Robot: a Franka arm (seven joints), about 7 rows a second.
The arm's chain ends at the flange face. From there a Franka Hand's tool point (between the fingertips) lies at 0.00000 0.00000 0.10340 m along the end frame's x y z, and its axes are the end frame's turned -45 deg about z.
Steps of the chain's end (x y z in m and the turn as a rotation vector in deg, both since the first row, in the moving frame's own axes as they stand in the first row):
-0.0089, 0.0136, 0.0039, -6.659, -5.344, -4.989
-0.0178, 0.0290, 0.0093, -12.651, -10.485, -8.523
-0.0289, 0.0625, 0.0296, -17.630, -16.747, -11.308
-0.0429, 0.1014, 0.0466, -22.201, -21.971, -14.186
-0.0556, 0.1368, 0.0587, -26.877, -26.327, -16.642
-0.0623, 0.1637, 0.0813, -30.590, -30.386, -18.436
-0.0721, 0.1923, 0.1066, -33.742, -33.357, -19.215
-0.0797, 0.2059, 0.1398, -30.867, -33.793, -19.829
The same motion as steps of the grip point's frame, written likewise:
-0.0311, 0.0057, 0.0028, -0.930, -8.487, -4.989
-0.0619, 0.0128, 0.0051, -1.532, -16.360, -8.523
-0.1068, 0.0291, 0.0205, -0.624, -24.308, -11.308
-0.1551, 0.0484, 0.0317, -0.163, -31.234, -14.186
-0.1982, 0.0675, 0.0373, -0.389, -37.621, -16.642
-0.2292, 0.0838, 0.0536, -0.144, -43.117, -18.436
-0.2616, 0.0989, 0.0734, -0.272, -47.446, -19.215
-0.2750, 0.0994, 0.1088, 2.069, -45.722, -19.829

